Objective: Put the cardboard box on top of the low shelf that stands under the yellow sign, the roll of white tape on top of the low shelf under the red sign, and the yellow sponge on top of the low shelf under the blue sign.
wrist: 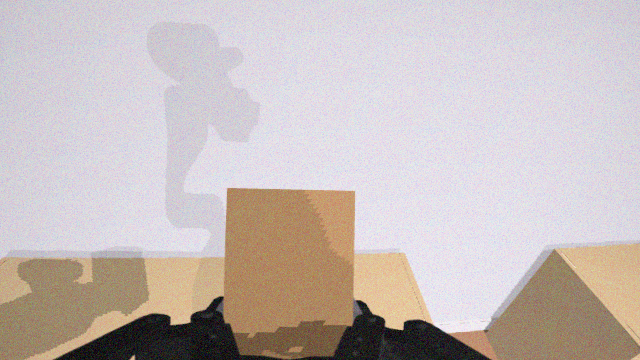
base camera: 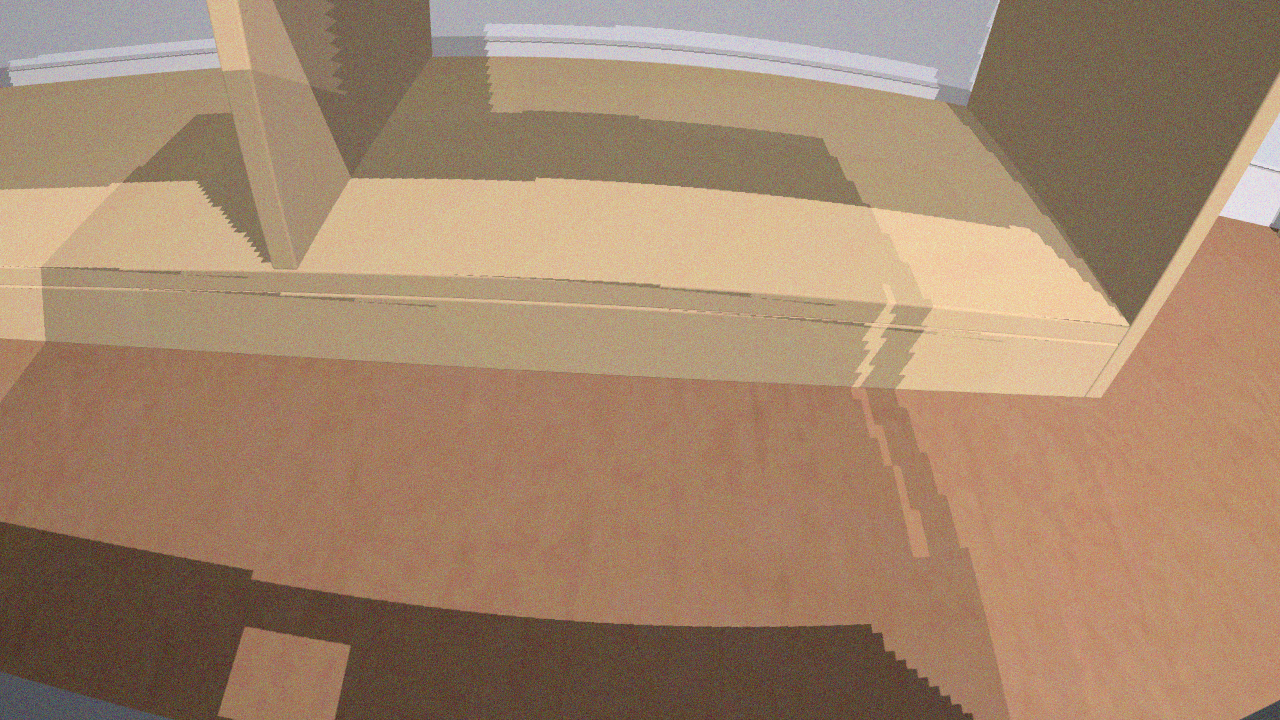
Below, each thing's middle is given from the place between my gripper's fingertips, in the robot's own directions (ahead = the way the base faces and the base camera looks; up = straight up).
My gripper is now 20 mm below the cardboard box (wrist: 289,254).
